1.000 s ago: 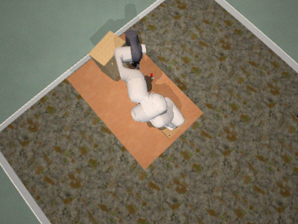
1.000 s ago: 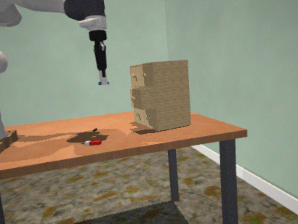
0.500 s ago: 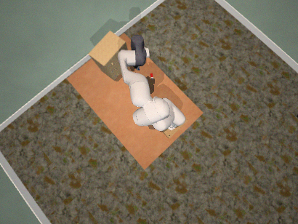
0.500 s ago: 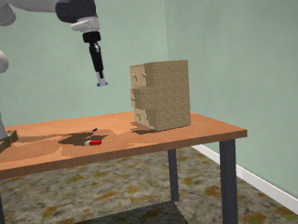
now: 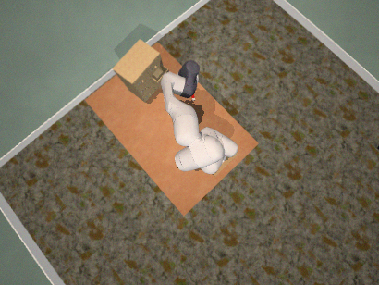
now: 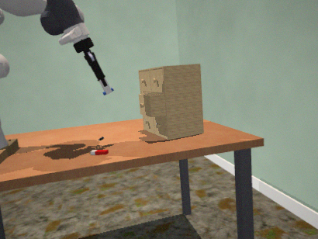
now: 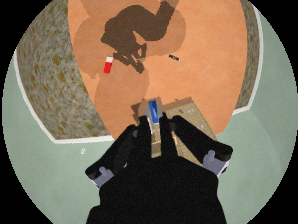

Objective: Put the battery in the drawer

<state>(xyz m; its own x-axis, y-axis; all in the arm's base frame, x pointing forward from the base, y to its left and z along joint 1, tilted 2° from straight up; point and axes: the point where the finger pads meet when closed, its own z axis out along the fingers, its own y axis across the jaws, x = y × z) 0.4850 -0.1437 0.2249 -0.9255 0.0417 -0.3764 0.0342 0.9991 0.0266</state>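
My hand is 1 cm short of the blue AA battery and 2 cm above it. From my hand the other things lie so: white cylinder (8 cm behind, 12 cm to the right, 25 cm below); then small black piece (3 cm behind, 12 cm to the left, 25 cm below); then drawer (24 cm ahead, 2 cm to the right, 12 cm below).
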